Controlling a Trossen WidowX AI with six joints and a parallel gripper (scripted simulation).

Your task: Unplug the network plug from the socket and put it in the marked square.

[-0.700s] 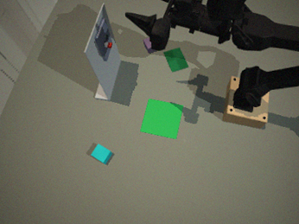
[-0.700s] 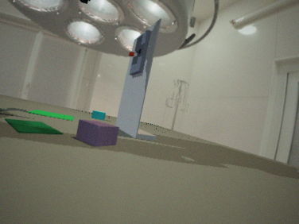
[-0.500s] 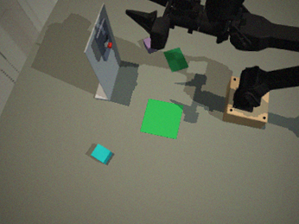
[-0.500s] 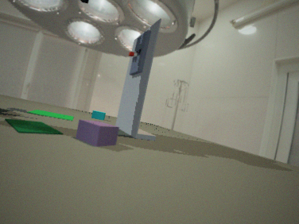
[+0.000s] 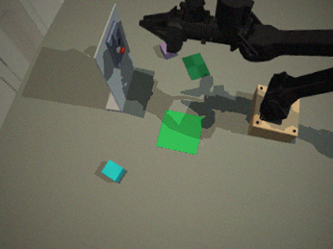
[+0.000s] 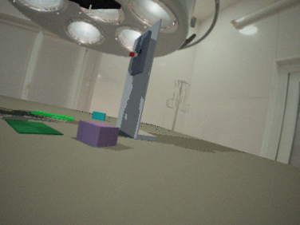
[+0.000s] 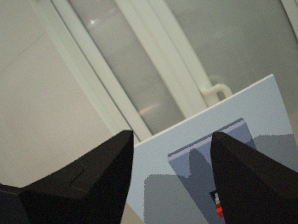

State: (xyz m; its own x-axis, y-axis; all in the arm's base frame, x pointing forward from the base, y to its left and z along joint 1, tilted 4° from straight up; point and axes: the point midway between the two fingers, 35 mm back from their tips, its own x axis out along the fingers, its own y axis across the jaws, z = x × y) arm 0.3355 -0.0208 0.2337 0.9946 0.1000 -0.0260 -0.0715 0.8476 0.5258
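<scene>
Now: the white plug 80 mm ahead of my gripper tip, 10 mm to the left of it and 110 mm below it. Also, from my gripper tip: dark green patch: 100 mm behind, 120 mm to the right, 320 mm below; then purple block: 160 mm to the right, 310 mm below; then grey panel: 100 mm ahead, 10 mm to the left, 190 mm below.
</scene>
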